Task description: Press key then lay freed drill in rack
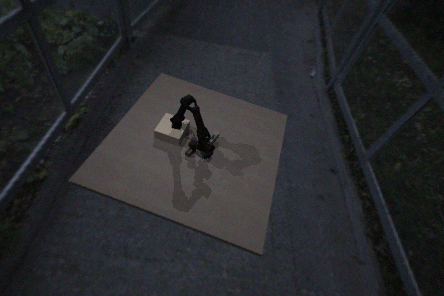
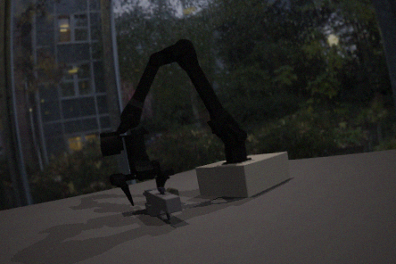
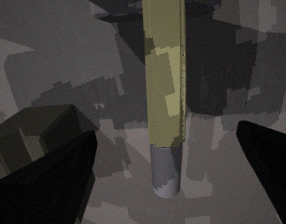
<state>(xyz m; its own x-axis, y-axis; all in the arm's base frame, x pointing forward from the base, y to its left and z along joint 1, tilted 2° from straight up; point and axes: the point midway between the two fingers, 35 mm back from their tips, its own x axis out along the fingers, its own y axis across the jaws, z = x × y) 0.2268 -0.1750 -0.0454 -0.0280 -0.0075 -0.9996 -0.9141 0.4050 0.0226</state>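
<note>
My gripper tip is 2 cm short of the yellow drill, 5 cm to the right of it and 3 cm below it. Round my gripper tip: olive rack: 8 cm behind, 2 cm to the left; then dark key: 7 cm ahead, 16 cm to the left, 4 cm above; then grey block: 6 cm ahead, 14 cm to the left, 3 cm above.
</note>
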